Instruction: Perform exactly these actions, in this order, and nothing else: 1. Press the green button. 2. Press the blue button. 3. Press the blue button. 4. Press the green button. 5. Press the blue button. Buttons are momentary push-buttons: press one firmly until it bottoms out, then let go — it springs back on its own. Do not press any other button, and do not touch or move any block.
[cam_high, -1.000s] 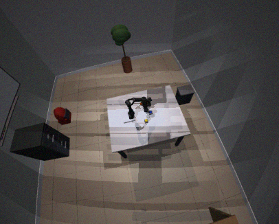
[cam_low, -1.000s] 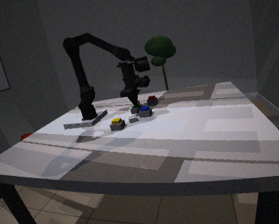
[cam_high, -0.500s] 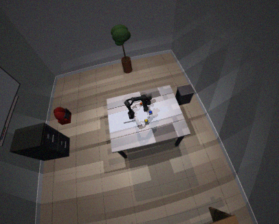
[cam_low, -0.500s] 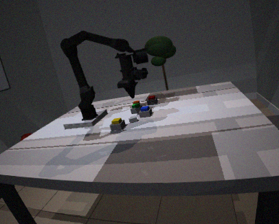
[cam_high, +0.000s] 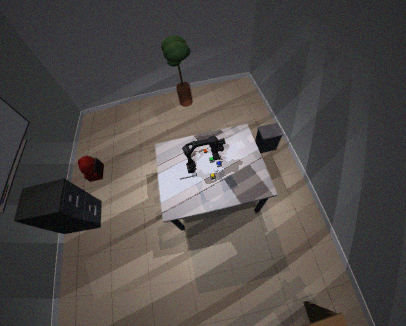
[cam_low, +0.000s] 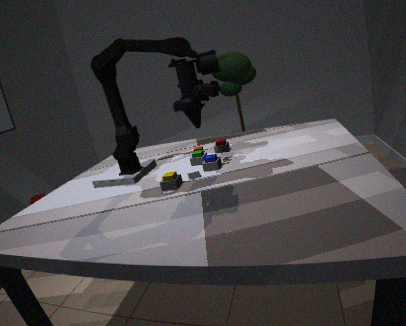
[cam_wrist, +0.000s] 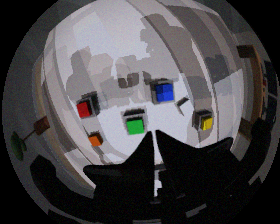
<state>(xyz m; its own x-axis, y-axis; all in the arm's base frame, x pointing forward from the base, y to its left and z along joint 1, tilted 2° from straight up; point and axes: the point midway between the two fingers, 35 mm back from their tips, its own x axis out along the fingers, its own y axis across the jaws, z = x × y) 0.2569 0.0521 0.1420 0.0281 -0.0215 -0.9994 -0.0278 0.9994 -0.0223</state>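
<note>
Right now my gripper tip is 90 mm above the blue button, 40 mm to the left of it and 30 mm short of it. Also, from my gripper tip: red button (140 mm to the left, 90 mm below, 20 mm ahead); then green button (90 mm below, 30 mm to the left, 30 mm behind); then grey block (120 mm below, 100 mm to the right, 10 mm behind).
</note>
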